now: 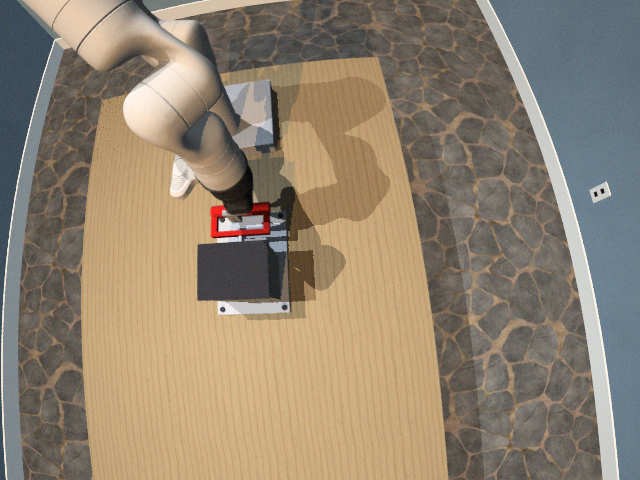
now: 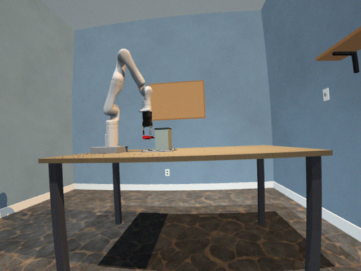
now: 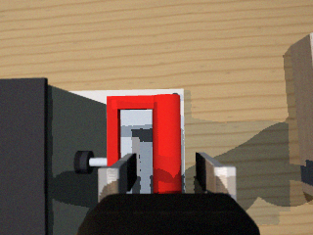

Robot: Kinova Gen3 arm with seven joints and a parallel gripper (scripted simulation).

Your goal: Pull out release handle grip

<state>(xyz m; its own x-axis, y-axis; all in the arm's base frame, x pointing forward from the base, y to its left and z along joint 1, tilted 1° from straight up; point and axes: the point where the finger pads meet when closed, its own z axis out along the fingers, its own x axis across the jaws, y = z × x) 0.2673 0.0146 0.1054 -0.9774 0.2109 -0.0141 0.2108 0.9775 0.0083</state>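
Right now my hand is 9 cm short of the base plate, 2 cm to the left of it and 14 cm above it.
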